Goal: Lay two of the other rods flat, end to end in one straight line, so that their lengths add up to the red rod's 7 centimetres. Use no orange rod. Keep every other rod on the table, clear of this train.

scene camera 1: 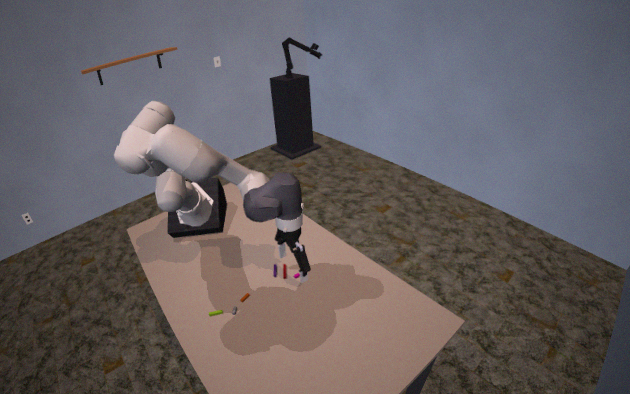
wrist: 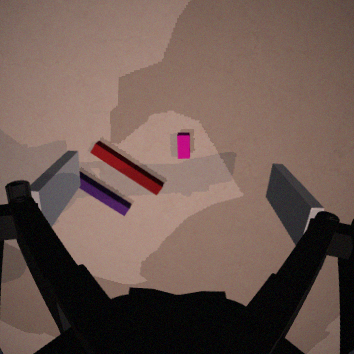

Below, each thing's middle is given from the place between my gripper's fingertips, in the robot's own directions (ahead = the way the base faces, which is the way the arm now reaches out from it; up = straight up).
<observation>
Right now the red rod (wrist: 100,150) is 5 cm behind my hand, 4 cm below it and 1 cm to the right of it.
</observation>
